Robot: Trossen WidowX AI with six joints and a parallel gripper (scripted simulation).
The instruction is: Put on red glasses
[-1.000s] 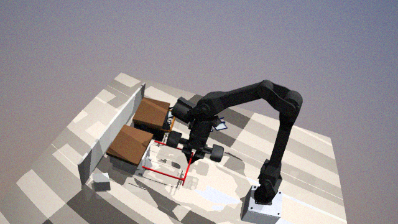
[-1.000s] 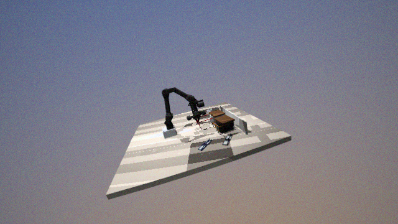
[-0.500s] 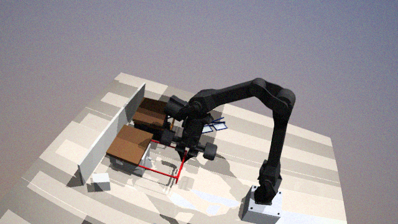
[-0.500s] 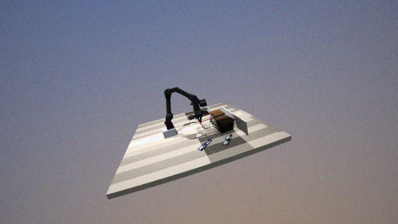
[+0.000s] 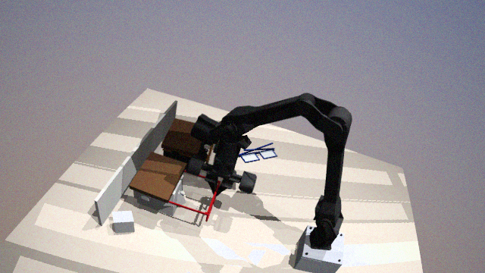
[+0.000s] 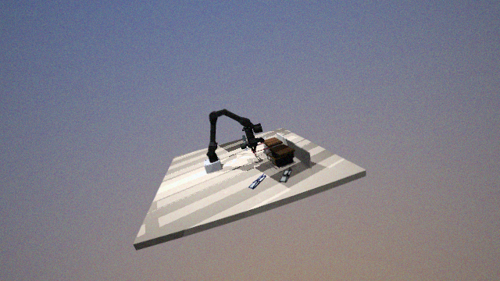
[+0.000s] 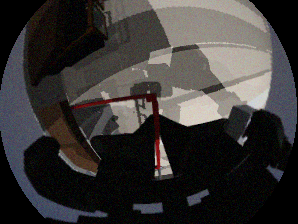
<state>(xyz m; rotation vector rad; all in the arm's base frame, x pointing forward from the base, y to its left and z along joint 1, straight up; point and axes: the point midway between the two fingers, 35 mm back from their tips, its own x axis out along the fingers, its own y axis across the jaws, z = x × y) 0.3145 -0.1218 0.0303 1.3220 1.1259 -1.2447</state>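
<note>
My gripper tip is 50 mm short of the red glasses, 30 mm to the right of it and 10 mm below it. From my gripper tip the other things lie so: grey block (240 mm ahead, 170 mm to the left, 40 mm below); then grey upright panel (270 mm ahead, 110 mm to the right, 10 mm below).
</note>
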